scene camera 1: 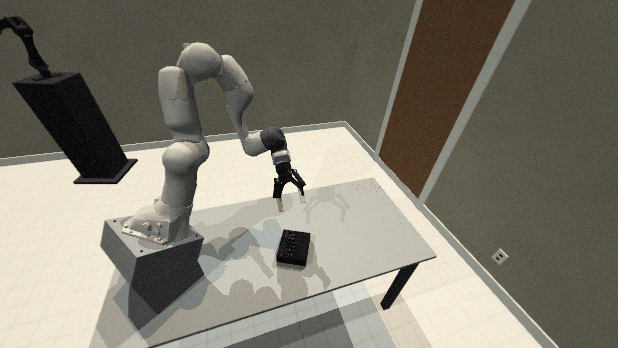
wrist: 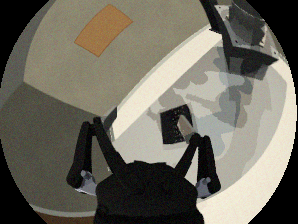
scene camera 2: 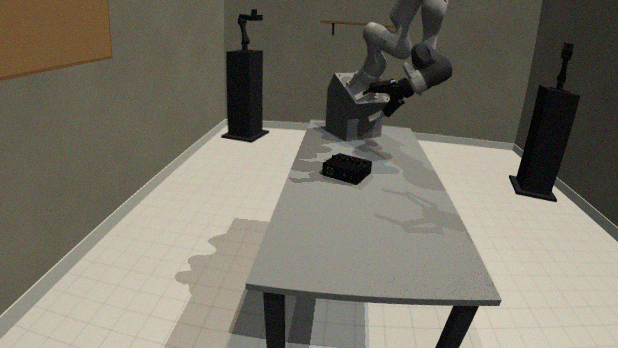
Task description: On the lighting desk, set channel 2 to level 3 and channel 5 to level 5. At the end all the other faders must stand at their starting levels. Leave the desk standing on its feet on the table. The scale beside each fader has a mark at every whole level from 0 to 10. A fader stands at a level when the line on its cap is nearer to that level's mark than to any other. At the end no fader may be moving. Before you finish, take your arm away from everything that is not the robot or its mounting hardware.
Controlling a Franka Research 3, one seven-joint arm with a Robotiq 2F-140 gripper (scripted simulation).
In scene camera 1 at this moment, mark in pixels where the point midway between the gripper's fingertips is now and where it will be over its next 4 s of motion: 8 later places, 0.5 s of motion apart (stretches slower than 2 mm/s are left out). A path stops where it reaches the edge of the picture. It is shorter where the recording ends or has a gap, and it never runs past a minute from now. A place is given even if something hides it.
My gripper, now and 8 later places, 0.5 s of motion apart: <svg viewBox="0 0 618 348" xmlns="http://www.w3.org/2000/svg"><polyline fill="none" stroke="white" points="292,207 281,215 281,218 289,223 294,227 294,227 287,228 276,229 269,231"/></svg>
